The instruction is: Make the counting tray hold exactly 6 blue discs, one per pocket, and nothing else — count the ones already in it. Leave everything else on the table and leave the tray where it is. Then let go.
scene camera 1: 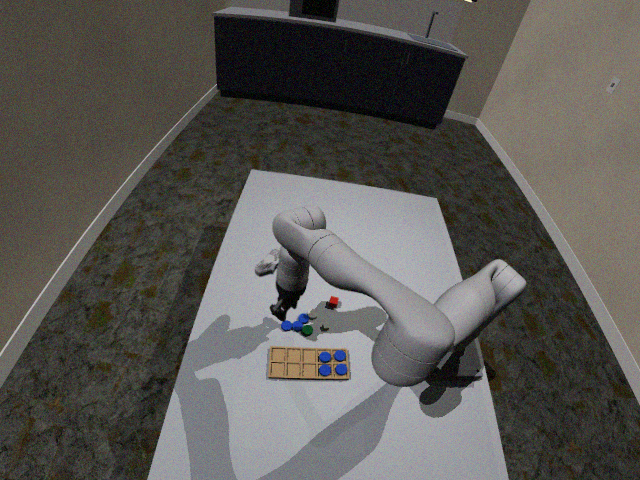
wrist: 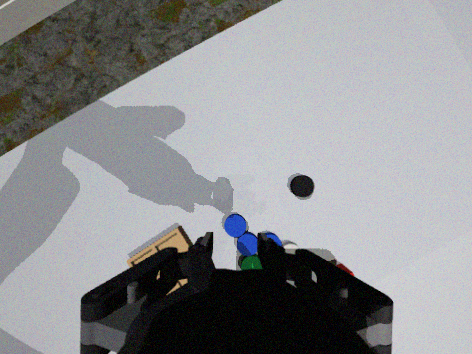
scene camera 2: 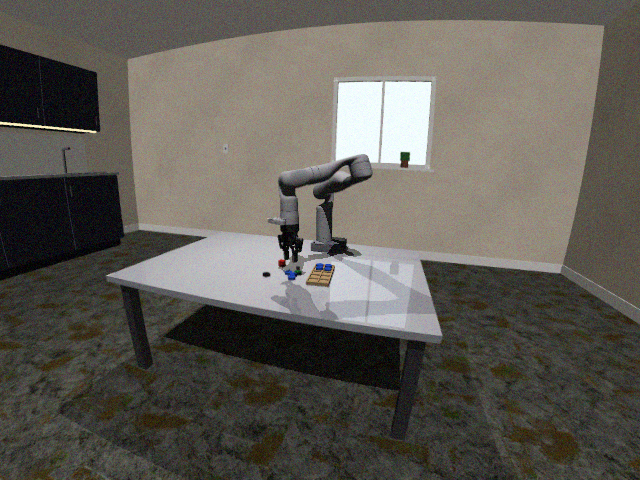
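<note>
The wooden tray (scene camera 1: 293,355) (scene camera 2: 320,280) (wrist: 169,241) has two rows of pockets. Blue discs (scene camera 1: 324,357) (scene camera 2: 328,267) fill both pockets of its two right-end columns in scene camera 1; the other pockets are empty. Three loose blue discs lie close together on the table: an outer one (scene camera 1: 286,326) (wrist: 235,225), a middle one (scene camera 1: 297,326) (wrist: 247,244) and a third (scene camera 1: 303,318) (wrist: 272,239), partly hidden by a finger in the wrist view. My gripper (scene camera 1: 279,312) (scene camera 2: 291,259) (wrist: 235,241) is part open and empty, above the table by these loose discs.
A green disc (scene camera 1: 307,330) (wrist: 251,262) lies against the middle blue disc. A white disc (scene camera 1: 312,314) (wrist: 290,245), a small pale cube (scene camera 1: 324,328) and a red cube (scene camera 1: 333,300) (scene camera 2: 281,262) are nearby. A black disc (scene camera 2: 266,274) (wrist: 302,186) lies farther off.
</note>
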